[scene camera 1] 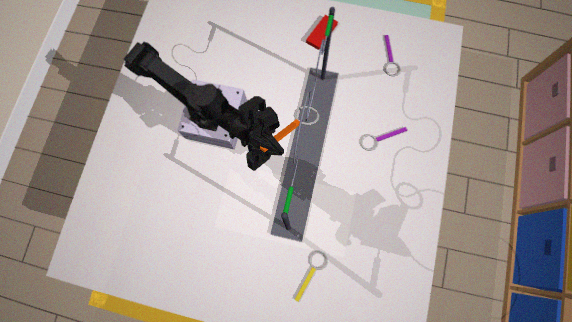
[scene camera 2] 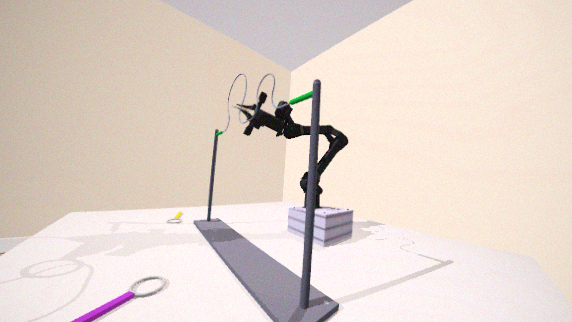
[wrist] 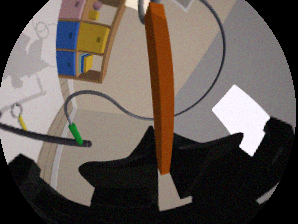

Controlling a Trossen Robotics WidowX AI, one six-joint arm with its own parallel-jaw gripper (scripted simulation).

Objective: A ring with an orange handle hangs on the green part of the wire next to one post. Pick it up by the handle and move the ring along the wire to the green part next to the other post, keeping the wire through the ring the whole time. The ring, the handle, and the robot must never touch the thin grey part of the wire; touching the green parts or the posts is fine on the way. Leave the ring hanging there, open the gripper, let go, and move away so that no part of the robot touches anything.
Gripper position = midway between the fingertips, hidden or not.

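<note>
My gripper (scene camera 1: pixel 282 152) is visible to me, and the wrist view (wrist: pixel 153 128) shows the gripper too.
</note>
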